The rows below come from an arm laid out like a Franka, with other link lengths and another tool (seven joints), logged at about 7 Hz.
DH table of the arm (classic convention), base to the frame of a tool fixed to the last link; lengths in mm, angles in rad. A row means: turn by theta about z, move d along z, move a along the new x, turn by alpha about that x. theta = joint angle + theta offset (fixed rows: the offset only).
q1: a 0  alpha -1.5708  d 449.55  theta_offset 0
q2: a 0  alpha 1.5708  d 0  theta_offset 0
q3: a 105.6  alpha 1.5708  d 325.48  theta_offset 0
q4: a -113.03  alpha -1.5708  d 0  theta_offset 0
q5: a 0  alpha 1.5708  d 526.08  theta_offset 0
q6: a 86.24  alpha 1.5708  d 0  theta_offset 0
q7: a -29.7  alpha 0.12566  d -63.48  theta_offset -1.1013
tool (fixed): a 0  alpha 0  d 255.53  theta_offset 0
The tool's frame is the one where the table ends.
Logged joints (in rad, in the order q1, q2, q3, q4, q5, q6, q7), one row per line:
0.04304 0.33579 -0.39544 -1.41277 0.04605 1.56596 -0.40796
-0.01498 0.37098 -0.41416 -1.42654 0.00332 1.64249 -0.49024
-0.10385 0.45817 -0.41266 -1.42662 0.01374 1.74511 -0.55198
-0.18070 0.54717 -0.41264 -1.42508 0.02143 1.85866 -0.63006
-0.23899 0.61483 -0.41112 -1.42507 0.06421 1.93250 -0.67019
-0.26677 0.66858 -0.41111 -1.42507 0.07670 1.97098 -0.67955
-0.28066 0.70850 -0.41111 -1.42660 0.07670 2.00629 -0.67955
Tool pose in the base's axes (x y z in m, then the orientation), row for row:
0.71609 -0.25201 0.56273 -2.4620 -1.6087 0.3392
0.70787 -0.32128 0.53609 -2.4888 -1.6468 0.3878
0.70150 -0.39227 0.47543 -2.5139 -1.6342 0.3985
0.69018 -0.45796 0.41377 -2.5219 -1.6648 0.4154
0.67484 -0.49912 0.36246 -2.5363 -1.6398 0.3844
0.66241 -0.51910 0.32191 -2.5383 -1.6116 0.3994
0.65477 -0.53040 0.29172 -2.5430 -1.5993 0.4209
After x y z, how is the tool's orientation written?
As a rotation vector, in radians.
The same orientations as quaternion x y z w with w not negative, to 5 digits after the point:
-0.82822 -0.54117 0.11411 0.09043
-0.82520 -0.54602 0.12858 0.06605
-0.82969 -0.53935 0.13152 0.05839
-0.82592 -0.54522 0.13604 0.04565
-0.83207 -0.53796 0.12611 0.04848
-0.83563 -0.53055 0.13149 0.05422
-0.83710 -0.52645 0.13855 0.05405

